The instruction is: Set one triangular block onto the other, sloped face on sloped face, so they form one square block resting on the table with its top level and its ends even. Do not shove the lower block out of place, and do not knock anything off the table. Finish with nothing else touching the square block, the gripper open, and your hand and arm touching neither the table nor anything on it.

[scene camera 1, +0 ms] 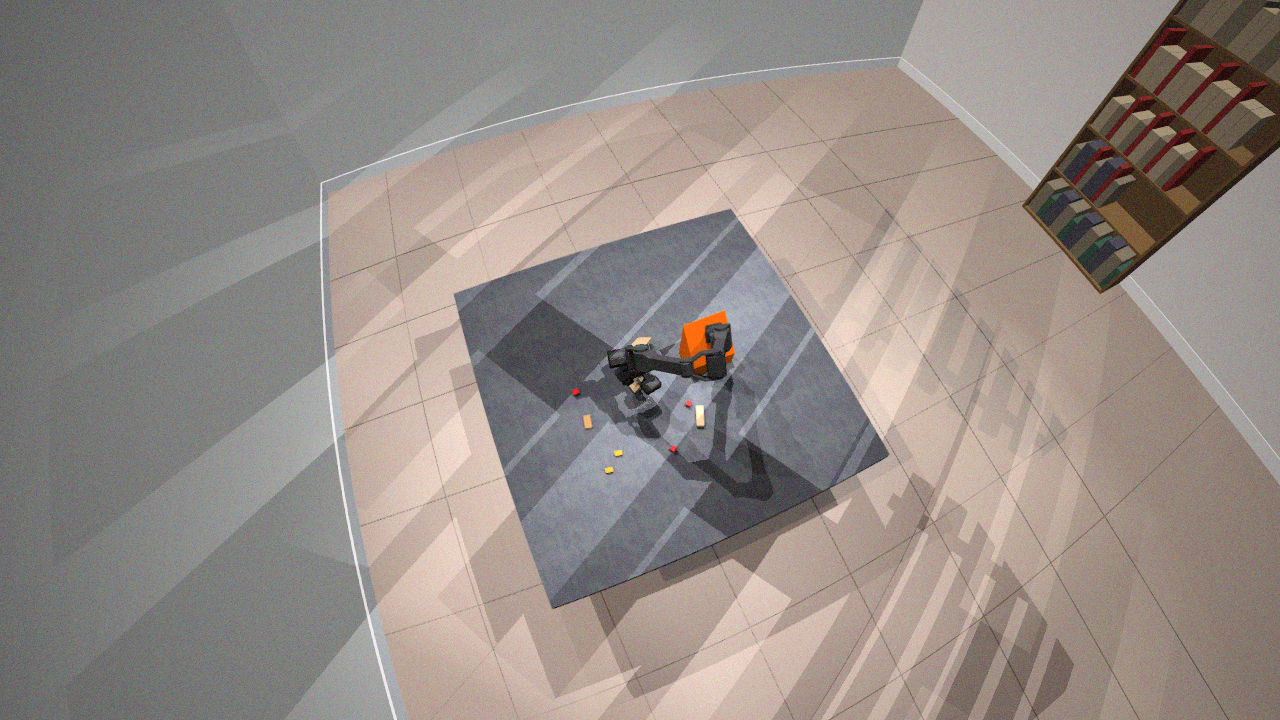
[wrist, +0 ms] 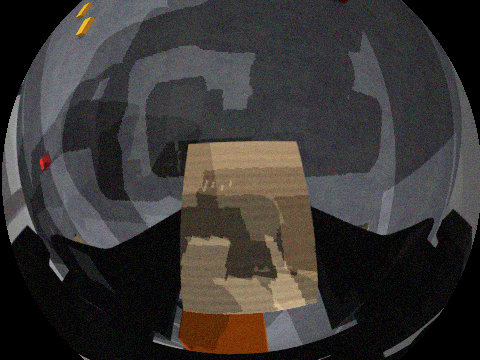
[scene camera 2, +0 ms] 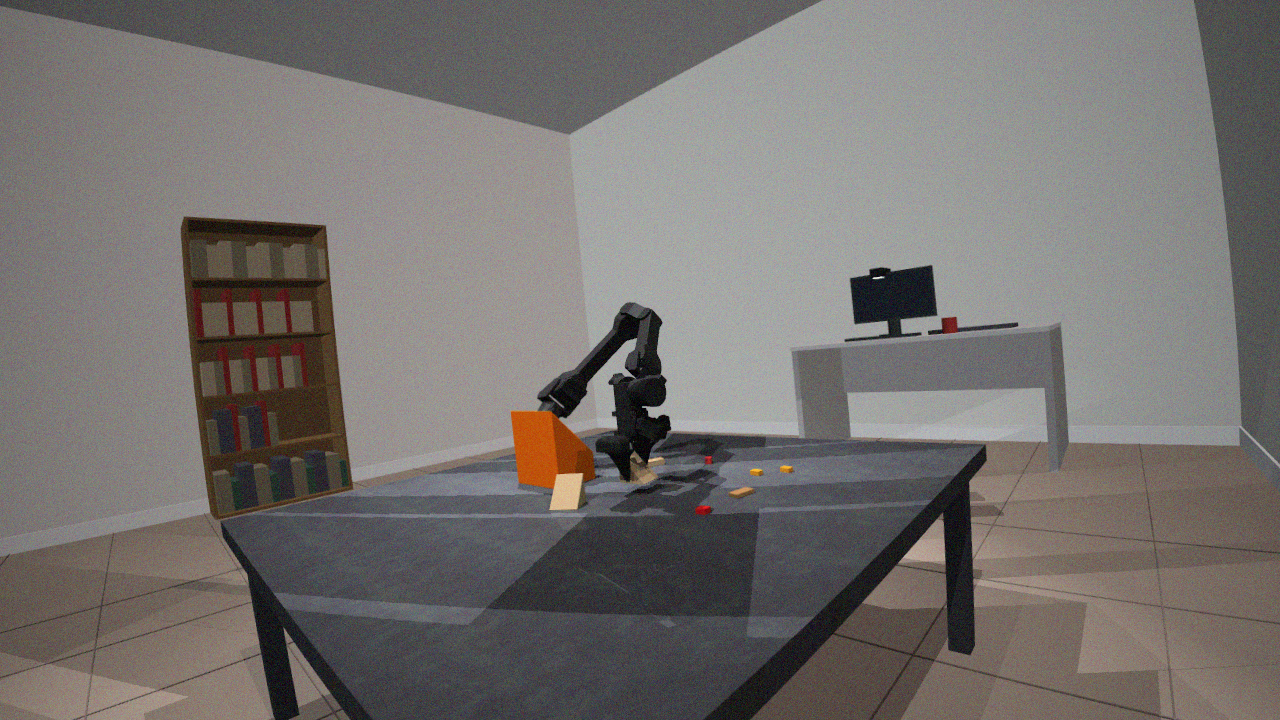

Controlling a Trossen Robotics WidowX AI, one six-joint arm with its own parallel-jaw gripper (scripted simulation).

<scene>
My gripper (scene camera 2: 635,476) carries a tan triangular block (wrist: 247,245). Also in view: a tan triangular block (scene camera 2: 569,494).
My gripper also shows in the wrist view (wrist: 244,212).
</scene>
